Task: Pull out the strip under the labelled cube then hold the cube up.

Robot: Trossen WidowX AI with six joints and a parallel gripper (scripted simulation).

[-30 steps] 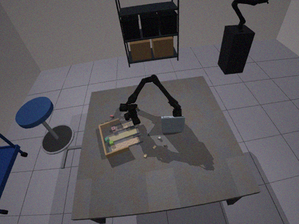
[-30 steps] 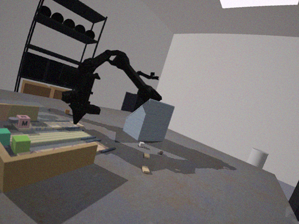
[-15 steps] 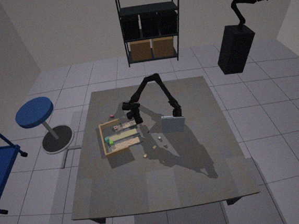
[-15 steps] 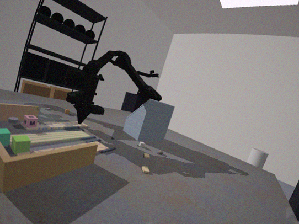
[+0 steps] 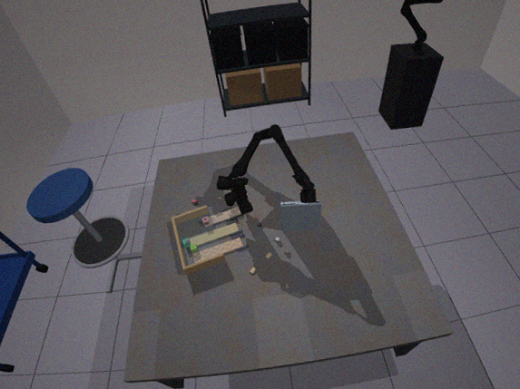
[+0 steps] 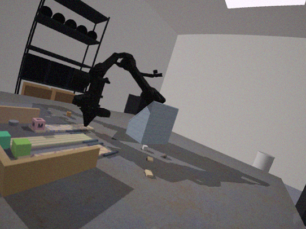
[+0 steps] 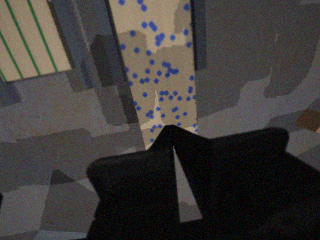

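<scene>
The blue-dotted strip is 9 cm ahead of my gripper tip and 3 cm to the left of it.
</scene>
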